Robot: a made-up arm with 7 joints. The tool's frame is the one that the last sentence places. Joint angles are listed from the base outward.
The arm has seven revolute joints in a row. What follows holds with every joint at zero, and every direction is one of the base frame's. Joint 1 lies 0.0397 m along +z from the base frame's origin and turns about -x. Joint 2 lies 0.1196 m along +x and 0.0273 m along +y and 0.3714 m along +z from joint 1 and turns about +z. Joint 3 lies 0.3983 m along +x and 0.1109 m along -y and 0.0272 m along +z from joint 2 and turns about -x. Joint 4 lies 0.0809 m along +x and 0.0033 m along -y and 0.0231 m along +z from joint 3 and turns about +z. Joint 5 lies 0.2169 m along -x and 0.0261 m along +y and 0.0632 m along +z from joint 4 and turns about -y. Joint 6 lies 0.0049 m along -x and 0.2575 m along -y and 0.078 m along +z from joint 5 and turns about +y. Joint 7 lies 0.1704 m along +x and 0.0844 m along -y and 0.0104 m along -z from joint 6 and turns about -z. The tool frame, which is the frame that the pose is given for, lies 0.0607 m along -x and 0.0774 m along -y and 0.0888 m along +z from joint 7; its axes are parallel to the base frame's.
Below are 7 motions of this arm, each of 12 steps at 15 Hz.
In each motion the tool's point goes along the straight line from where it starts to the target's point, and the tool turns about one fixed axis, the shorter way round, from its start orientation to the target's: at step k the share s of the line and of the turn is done. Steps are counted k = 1, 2, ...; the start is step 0. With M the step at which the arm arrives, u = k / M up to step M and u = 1 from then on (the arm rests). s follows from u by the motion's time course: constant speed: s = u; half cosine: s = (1 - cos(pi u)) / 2; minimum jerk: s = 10 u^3 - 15 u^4 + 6 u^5.
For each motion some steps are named. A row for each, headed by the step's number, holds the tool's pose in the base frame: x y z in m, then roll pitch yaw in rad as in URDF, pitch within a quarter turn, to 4 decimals.
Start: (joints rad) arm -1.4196 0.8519 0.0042 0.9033 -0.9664 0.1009 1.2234
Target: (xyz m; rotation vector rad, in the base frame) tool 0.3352 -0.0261 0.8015 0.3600 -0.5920 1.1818
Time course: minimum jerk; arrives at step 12
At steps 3, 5, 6, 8, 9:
3: 0.7610 -0.4072 0.4671 0.2529 -0.3352 0.4446
5: 0.6455 -0.3038 0.5578 0.2042 -0.4394 0.6380
6: 0.5727 -0.2386 0.6150 0.1609 -0.4998 0.7680
8: 0.4349 -0.1153 0.7232 0.0506 -0.5972 1.0344
9: 0.3844 -0.0701 0.7629 0.0011 -0.6260 1.1394

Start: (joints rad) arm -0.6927 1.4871 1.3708 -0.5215 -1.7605 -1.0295 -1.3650
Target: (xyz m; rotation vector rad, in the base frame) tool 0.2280 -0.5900 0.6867 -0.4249 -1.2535 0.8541
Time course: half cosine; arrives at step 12
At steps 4, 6, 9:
4: 0.3250 -0.3048 0.8237 -0.7956 -0.0144 1.4795
6: 0.2927 -0.3999 0.7780 -0.9146 -0.2442 1.4491
9: 0.2469 -0.5343 0.7135 -1.0917 -0.5717 1.4553

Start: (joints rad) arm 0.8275 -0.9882 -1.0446 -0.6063 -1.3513 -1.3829 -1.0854
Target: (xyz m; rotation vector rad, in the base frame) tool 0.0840 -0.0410 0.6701 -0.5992 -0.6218 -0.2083
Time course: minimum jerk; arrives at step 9
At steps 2, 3, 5, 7, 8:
2: -0.0887 -0.1872 0.5228 -0.0035 -0.8108 -0.1588
3: -0.0638 -0.1661 0.5440 -0.1003 -0.7917 -0.1273
5: 0.0098 -0.1038 0.6068 -0.3693 -0.7246 -0.0541
7: 0.0697 -0.0531 0.6579 -0.5717 -0.6614 -0.0159
8: 0.0818 -0.0428 0.6683 -0.6111 -0.6479 -0.0104

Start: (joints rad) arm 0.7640 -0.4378 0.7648 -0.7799 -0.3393 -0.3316 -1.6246
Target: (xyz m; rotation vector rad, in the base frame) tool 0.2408 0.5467 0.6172 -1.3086 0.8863 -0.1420
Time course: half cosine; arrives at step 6
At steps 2, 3, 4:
2: 0.2712 0.4164 0.7295 -1.4925 0.5382 -0.3582
3: 0.2611 0.4598 0.6921 -1.5232 0.5298 -0.4700
4: 0.2509 0.5033 0.6546 -1.5524 0.5186 -0.5808

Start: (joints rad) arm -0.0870 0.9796 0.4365 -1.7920 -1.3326 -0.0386 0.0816
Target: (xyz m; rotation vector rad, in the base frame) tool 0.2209 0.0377 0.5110 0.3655 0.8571 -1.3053
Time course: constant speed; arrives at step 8
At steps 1, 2, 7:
1: 0.1778 0.0840 0.4361 0.0793 0.9297 -0.8400
2: 0.1840 0.0774 0.4468 0.0113 0.9248 -0.9493
7: 0.2147 0.0443 0.5003 -0.2824 0.8393 -1.4524

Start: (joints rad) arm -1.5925 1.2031 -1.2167 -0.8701 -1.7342 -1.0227 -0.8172
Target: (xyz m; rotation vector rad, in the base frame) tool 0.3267 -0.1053 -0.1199 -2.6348 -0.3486 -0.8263
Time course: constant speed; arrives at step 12
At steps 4, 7, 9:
4: 0.3815 -0.1129 0.0697 -3.0872 -1.3145 0.2358
7: 0.3610 -0.1101 -0.0014 -2.9330 -1.0584 0.1493
9: 0.3473 -0.1082 -0.0488 -2.8786 -0.8865 0.1426

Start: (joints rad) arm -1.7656 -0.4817 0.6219 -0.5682 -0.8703 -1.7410 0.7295
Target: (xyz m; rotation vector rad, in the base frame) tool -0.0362 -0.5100 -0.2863 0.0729 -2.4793 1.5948
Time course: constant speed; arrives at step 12
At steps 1, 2, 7, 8, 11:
1: 0.1800 -0.6546 -0.2506 -0.0115 0.6057 -1.8456
2: 0.1603 -0.6414 -0.2538 -0.2292 0.6681 -2.0158
7: 0.0621 -0.5757 -0.2701 -1.3330 0.4828 -2.8821
8: 0.0424 -0.5626 -0.2733 -1.4935 0.3681 -2.9889
11: -0.0165 -0.5231 -0.2831 -1.8792 -0.0408 3.1054

